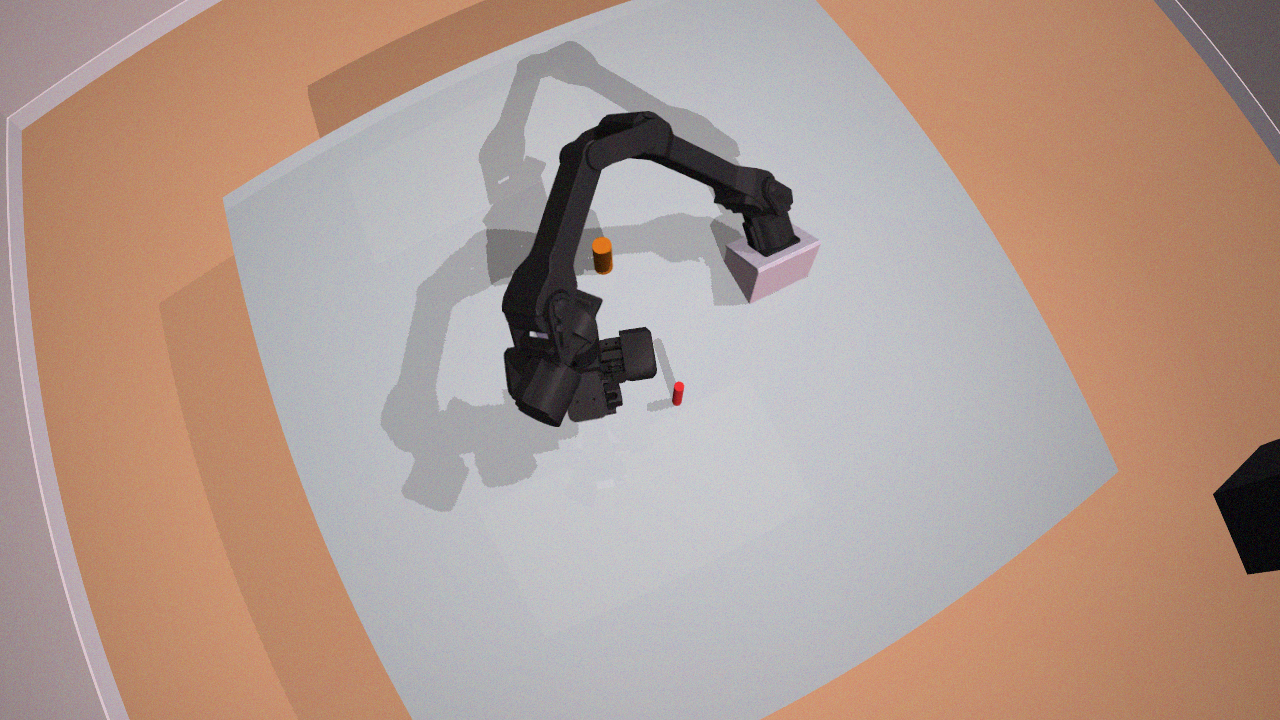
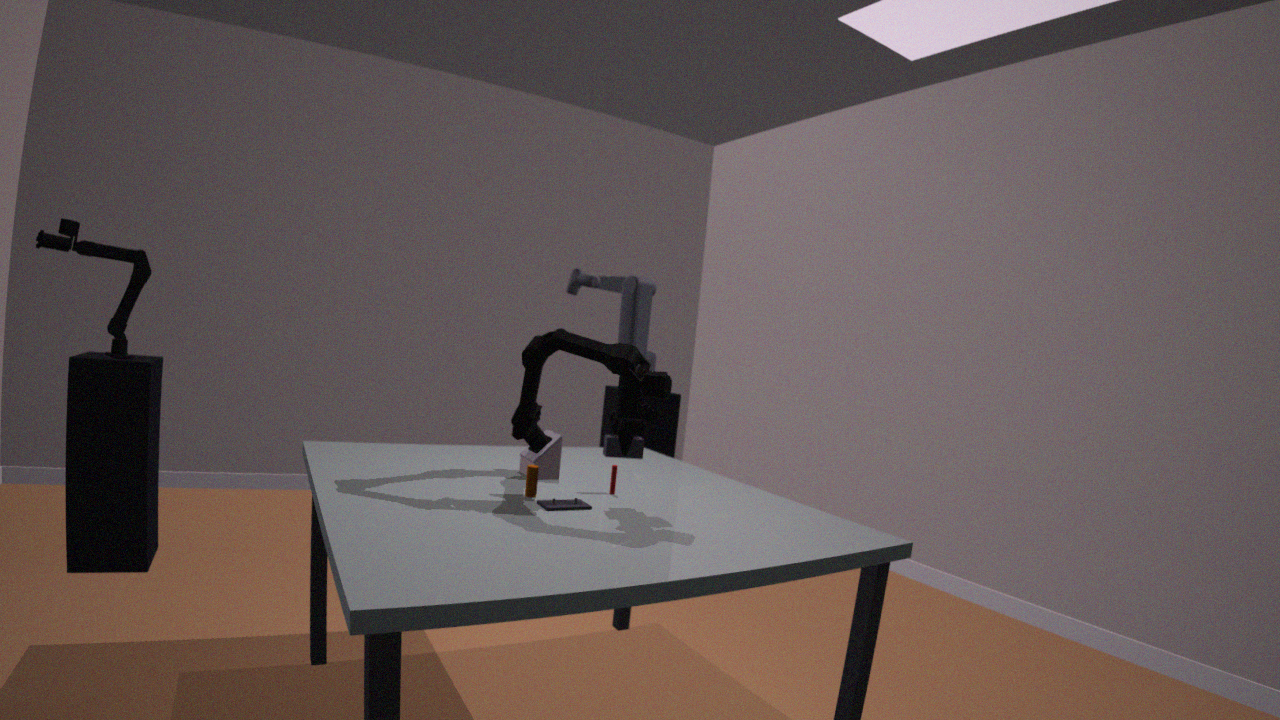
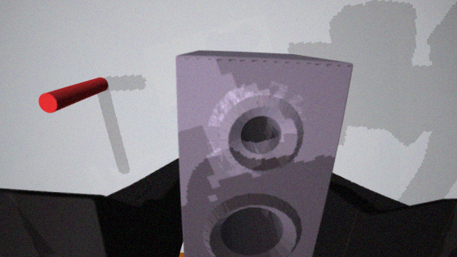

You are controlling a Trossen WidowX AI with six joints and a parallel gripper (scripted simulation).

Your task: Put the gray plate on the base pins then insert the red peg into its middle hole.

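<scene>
The base is 1 cm behind my gripper tip, 15 cm to the right of it and 13 cm below it. Also, from my gripper tip: orange cylinder: 12 cm behind, 19 cm to the right, 10 cm below; then gray plate: 3 cm above; then red peg: 12 cm behind, 5 cm to the left, 10 cm below.
</scene>
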